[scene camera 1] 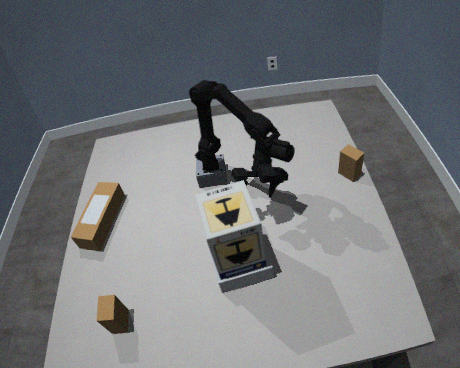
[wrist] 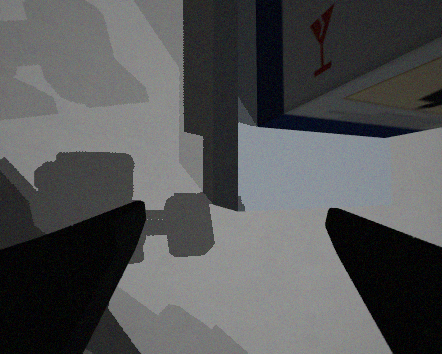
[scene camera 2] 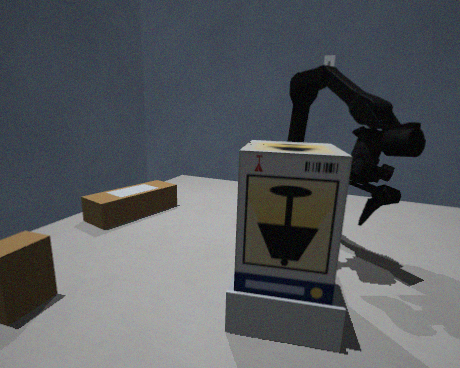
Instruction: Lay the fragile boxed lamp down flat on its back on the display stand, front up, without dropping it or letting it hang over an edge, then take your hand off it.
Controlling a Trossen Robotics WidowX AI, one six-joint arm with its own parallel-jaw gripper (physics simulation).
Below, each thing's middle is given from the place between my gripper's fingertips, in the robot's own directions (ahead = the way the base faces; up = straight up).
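Labels:
Positions counted from my hand: low grey display stand (scene camera 2: 309, 324), 13 cm ahead, 11 cm to the right, 9 cm below; boxed lamp (scene camera 2: 291, 201), 16 cm ahead, 11 cm to the right, 5 cm above.

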